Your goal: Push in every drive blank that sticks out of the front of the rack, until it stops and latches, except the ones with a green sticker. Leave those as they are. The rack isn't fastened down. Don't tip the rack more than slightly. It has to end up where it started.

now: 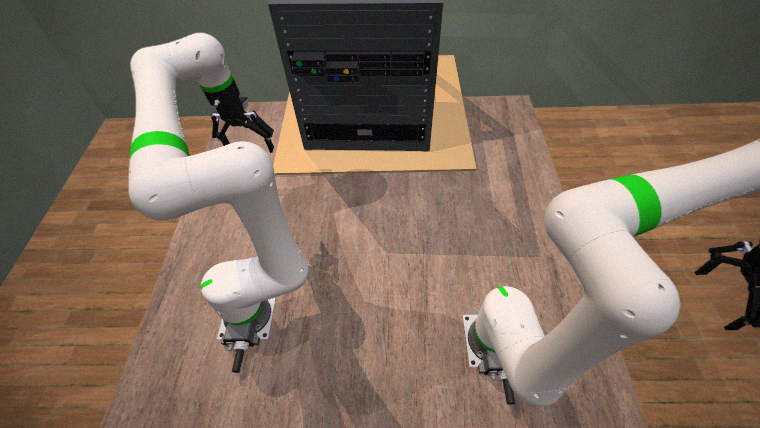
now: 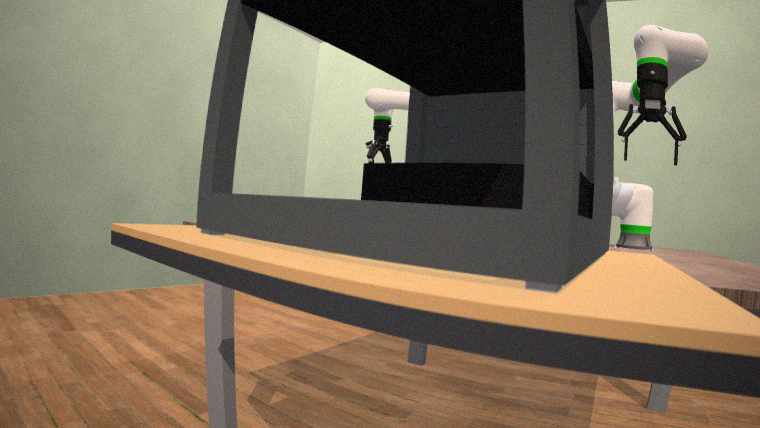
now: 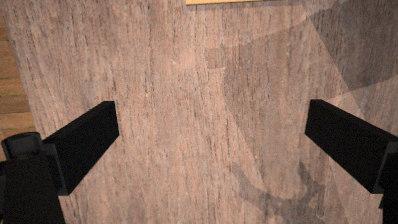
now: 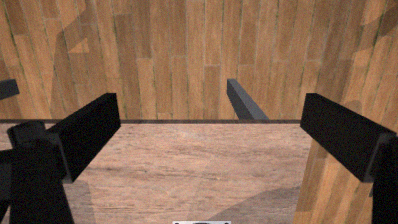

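My left gripper is at (image 2: 650, 162), and you can also find it at (image 1: 251, 150) and (image 3: 212, 117). As for my right gripper (image 1: 714, 299), it's visible at (image 4: 211, 110) too. There's also a dark rack (image 2: 484, 100), and that rack shows at (image 1: 383, 113) as well, but it's out of frame in image 3, and in image 4 the rack is out of frame too.
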